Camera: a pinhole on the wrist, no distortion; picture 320 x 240 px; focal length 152.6 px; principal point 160.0 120.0 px. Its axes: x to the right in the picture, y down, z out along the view. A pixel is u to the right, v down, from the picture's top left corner.
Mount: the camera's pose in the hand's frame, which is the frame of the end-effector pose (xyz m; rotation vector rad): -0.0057 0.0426 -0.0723 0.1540 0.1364 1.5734
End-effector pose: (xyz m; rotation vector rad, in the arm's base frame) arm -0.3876 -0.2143 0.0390 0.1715 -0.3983 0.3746
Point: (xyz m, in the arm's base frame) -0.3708 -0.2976 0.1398
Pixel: 64.0 119.8
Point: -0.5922 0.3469 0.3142
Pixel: outside the picture
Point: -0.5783 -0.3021 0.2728
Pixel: 149.8 188.7
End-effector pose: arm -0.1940 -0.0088 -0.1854 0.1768 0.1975 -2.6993
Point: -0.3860 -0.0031 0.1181
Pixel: 100.3 99.4
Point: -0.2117 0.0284 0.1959
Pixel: 116.9 167.8
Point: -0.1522 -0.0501 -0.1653
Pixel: 179.1 180.1
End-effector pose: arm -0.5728 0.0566 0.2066 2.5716 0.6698 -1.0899
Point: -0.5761 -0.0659 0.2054
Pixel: 241.5 192.3
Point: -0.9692 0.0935 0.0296
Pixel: 51.0 186.8
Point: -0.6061 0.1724 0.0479
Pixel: 15.1 29.5
